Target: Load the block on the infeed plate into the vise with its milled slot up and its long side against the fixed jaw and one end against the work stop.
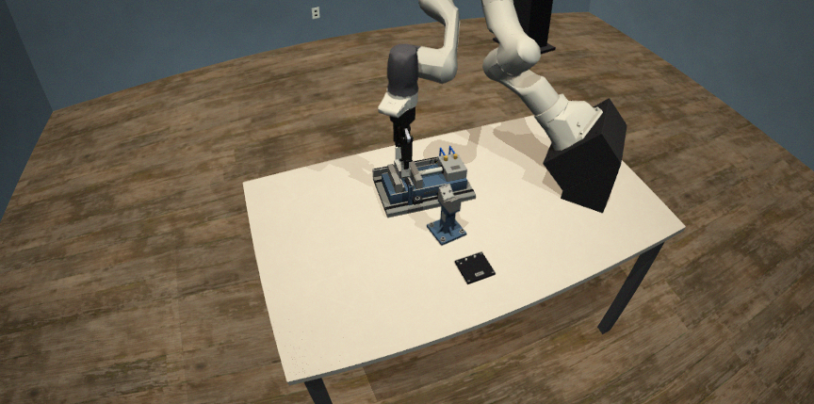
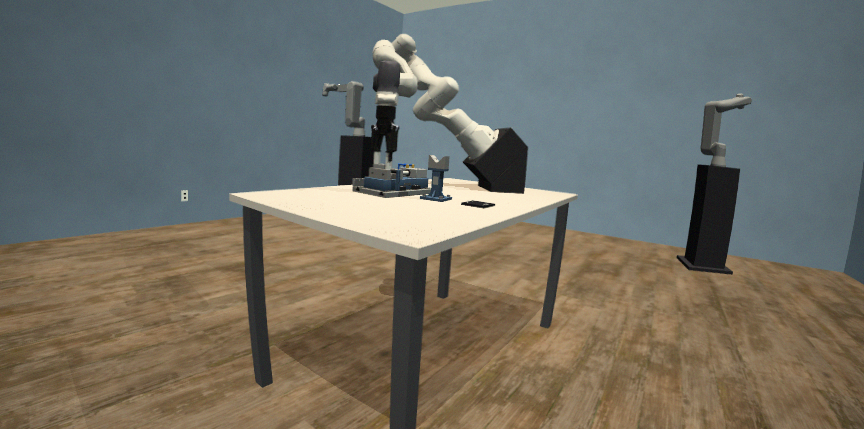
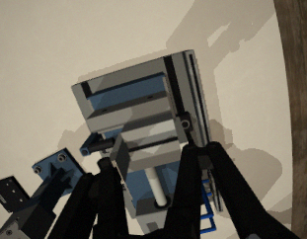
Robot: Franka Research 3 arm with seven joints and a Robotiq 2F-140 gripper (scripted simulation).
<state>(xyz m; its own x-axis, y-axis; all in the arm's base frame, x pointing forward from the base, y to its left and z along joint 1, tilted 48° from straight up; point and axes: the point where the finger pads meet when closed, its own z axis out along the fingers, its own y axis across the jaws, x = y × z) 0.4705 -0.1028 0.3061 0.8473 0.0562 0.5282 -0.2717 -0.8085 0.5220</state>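
Right now my hand is 20 mm above the part. From my hand the other things lie so: black infeed plate: 390 mm to the left, 120 mm below, 20 mm ahead; vise: 80 mm below, 60 mm behind, 40 mm to the left; air cylinder: 150 mm behind, 70 mm to the left, 40 mm below.
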